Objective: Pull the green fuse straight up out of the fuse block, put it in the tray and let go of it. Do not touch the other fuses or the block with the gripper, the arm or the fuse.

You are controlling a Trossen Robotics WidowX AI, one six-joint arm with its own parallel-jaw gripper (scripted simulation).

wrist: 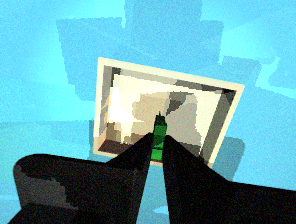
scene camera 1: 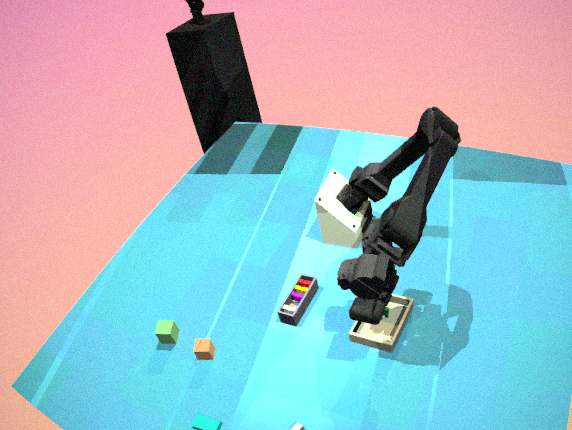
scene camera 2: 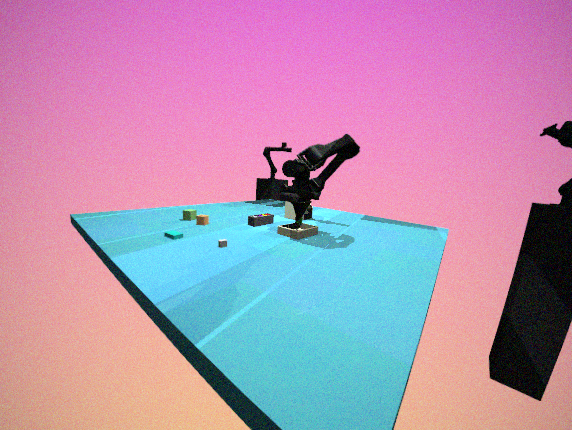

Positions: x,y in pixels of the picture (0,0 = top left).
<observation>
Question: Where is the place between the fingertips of the gripper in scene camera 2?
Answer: At 298,218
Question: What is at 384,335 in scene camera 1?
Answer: A tray.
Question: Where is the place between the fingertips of the gripper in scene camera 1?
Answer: At 381,308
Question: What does the gripper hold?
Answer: A green fuse.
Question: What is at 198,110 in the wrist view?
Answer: A tray.
</observation>
